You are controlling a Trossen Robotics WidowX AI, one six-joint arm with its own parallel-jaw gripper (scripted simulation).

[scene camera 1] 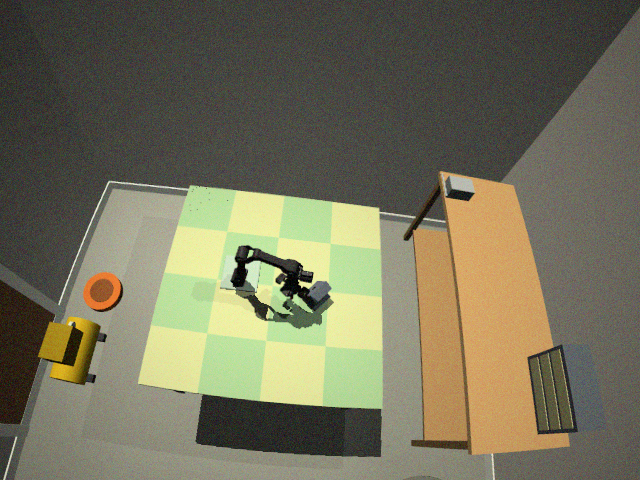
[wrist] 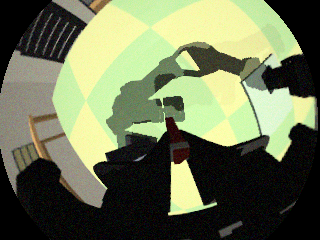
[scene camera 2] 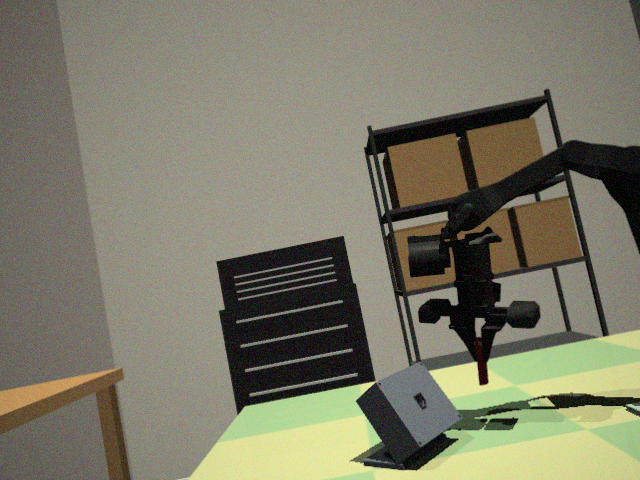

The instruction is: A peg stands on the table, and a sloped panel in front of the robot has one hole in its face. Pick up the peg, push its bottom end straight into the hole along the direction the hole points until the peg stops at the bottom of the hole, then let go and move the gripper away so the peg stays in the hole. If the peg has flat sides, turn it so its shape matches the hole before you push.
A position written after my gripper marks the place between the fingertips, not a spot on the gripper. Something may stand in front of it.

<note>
My gripper (scene camera 2: 481, 361) carries a dark red peg. Further things: a grey sloped panel (scene camera 2: 398, 420).
My gripper is seen too in the wrist view (wrist: 173, 133).
</note>
